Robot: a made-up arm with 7 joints. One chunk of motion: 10 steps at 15 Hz.
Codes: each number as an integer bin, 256 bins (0 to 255) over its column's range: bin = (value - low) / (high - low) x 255, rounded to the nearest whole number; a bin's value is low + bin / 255 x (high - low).
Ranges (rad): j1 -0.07..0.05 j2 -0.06..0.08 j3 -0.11..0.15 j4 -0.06..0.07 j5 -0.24..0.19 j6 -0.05..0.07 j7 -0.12..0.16
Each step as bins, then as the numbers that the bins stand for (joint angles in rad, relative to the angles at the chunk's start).
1 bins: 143 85 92 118 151 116 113
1 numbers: -0.0027 -0.0133 -0.0162 0.0002 0.0146 0.0046 0.0041
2 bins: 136 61 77 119 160 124 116
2 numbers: -0.0060 -0.0265 -0.0315 0.0007 0.0298 0.0084 0.0074
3 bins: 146 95 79 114 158 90 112
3 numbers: -0.0013 -0.0078 -0.0295 -0.0019 0.0264 -0.0076 0.0030
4 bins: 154 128 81 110 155 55 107
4 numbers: 0.0025 0.0103 -0.0274 -0.0039 0.0214 -0.0241 -0.0025
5 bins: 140 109 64 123 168 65 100
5 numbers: -0.0041 -0.0002 -0.0447 0.0027 0.0433 -0.0194 -0.0102
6 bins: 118 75 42 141 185 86 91
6 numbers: -0.0145 -0.0188 -0.0672 0.0119 0.0720 -0.0095 -0.0201
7 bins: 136 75 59 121 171 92 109
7 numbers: -0.0060 -0.0188 -0.0498 0.0017 0.0484 -0.0067 -0.0003
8 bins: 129 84 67 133 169 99 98
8 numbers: -0.0093 -0.0139 -0.0417 0.0078 0.0450 -0.0034 -0.0124
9 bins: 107 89 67 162 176 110 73
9 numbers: -0.0196 -0.0111 -0.0417 0.0226 0.0568 0.0018 -0.0398
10 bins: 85 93 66 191 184 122 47
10 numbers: -0.0300 -0.0089 -0.0427 0.0374 0.0703 0.0074 -0.0684
